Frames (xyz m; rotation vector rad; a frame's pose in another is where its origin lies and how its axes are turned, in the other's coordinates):
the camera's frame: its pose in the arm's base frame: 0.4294 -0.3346 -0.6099 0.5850 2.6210 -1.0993
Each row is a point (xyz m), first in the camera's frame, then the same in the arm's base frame.
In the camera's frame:
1: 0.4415 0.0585 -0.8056
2: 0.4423 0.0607 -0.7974
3: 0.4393 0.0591 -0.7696
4: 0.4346 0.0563 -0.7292
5: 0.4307 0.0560 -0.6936
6: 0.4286 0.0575 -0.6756
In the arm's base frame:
1: 0.0106 0.4034 -0.2531
2: 0.0114 0.3991 -0.2604
3: 0.0152 0.3772 -0.2775
4: 0.0207 0.3450 -0.3018
5: 0.0263 0.3180 -0.3247
6: 0.0300 0.3054 -0.3373

